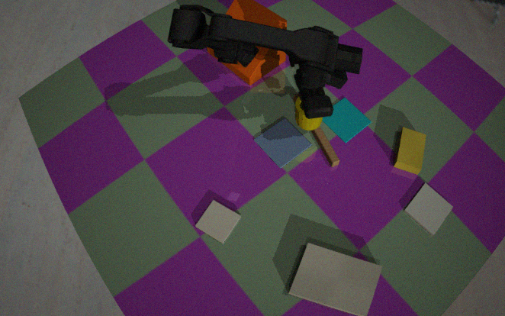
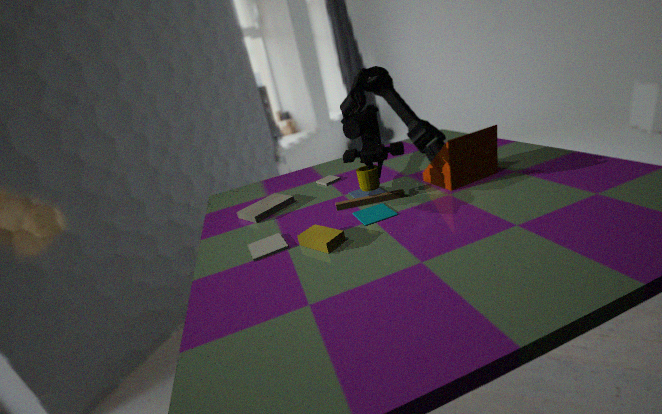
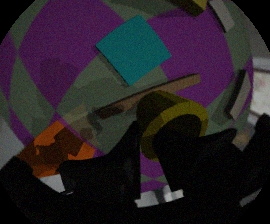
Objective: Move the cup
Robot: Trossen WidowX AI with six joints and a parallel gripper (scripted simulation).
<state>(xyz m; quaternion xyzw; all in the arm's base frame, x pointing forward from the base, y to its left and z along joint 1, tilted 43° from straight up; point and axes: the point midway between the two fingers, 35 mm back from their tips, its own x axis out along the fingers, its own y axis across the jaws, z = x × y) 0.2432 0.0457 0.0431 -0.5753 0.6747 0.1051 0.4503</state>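
Now: the cyan pad 90 mm to the left of my gripper tip, 80 mm below it and 60 mm ahead of it. Also, from my gripper tip: yellow cup 20 mm to the right, 20 mm ahead; wooden bar 80 mm below, 40 mm ahead.
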